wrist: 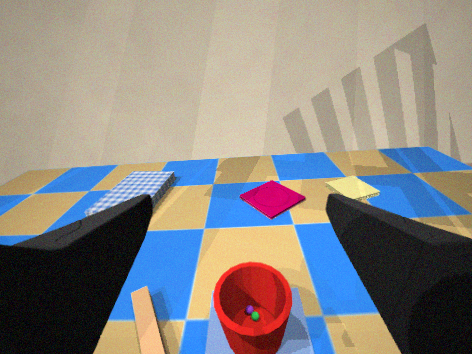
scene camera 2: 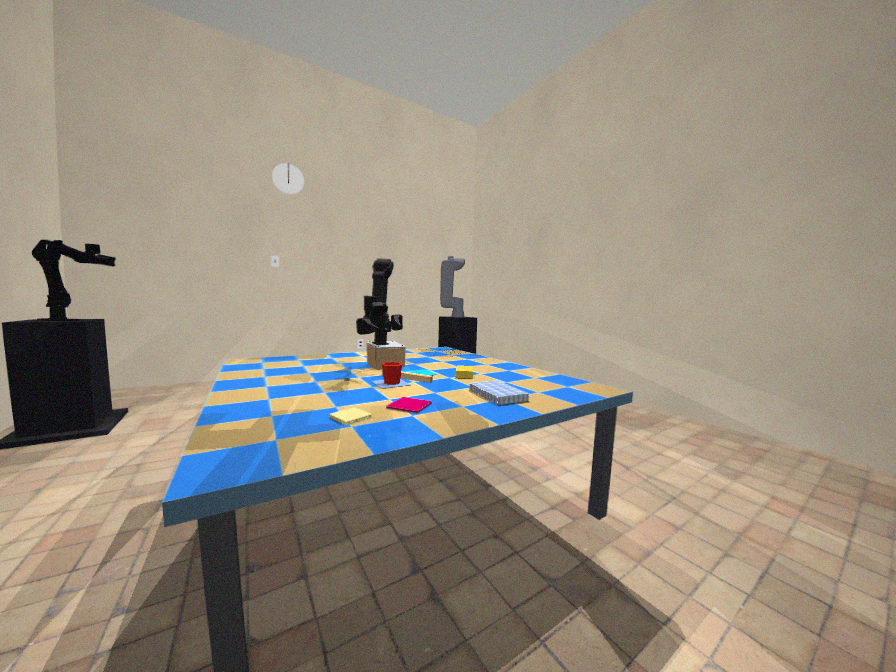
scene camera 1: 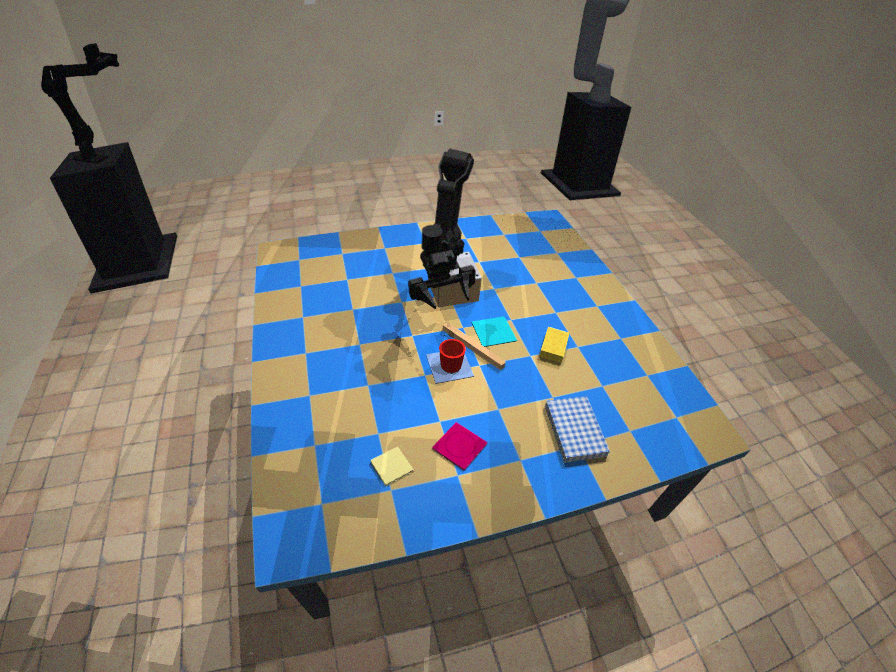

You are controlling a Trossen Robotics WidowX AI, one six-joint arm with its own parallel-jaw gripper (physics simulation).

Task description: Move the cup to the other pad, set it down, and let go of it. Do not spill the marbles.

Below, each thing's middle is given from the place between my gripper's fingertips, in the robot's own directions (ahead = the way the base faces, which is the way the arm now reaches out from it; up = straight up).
Labels:
Right now the red cup (scene camera 1: pixel 452 351) is 4 cm ahead of my hand and 17 cm below it. Round my hand: wooden bar (scene camera 1: pixel 499 363) (1 cm behind, 8 cm to the left, 20 cm below); then pad (wrist: pixel 296 328) (3 cm ahead, 1 cm to the right, 21 cm below).

